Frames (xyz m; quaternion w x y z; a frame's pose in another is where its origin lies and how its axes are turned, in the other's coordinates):
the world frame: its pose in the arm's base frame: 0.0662 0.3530 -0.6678 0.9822 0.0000 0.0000 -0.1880
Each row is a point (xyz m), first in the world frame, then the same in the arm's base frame.
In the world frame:
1: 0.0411 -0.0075 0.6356
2: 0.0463 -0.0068 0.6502
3: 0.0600 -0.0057 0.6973
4: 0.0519 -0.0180 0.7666
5: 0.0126 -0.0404 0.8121
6: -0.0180 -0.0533 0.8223
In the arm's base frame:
1: 0.1016 0.3309 -0.0322
2: 0.1067 0.3296 -0.0176
3: 0.1199 0.3255 0.0295
4: 0.1078 0.3171 0.0988
5: 0.0630 0.3108 0.1443
6: 0.0298 0.3101 0.1545

